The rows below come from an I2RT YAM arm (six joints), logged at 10 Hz.
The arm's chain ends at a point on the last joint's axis. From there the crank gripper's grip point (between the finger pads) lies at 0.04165 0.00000 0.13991 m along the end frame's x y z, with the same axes.
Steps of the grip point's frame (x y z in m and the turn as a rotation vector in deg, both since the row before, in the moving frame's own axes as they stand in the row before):
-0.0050 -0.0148 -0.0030 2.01 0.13 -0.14
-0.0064 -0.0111 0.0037 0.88 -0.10 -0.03
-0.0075 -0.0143 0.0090 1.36 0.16 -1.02
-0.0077 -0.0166 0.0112 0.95 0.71 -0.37
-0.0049 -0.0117 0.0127 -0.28 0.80 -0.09
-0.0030 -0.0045 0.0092 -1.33 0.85 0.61
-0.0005 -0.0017 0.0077 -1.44 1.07 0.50
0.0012 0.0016 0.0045 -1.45 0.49 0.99
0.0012 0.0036 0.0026 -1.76 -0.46 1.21
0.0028 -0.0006 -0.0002 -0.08 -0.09 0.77
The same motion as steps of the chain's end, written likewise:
-0.0053 -0.0098 -0.0028 2.01 0.13 -0.14
-0.0062 -0.0089 0.0036 0.88 -0.10 -0.03
-0.0079 -0.0102 0.0092 1.36 0.16 -1.02
-0.0094 -0.0140 0.0117 0.95 0.71 -0.37
-0.0068 -0.0123 0.0133 -0.28 0.80 -0.09
-0.0051 -0.0082 0.0099 -1.33 0.85 0.61
-0.0031 -0.0056 0.0086 -1.44 1.07 0.50
0.0000 -0.0027 0.0049 -1.45 0.49 0.99
0.0024 -0.0016 0.0023 -1.76 -0.46 1.21
0.0030 -0.0014 -0.0003 -0.08 -0.09 0.77

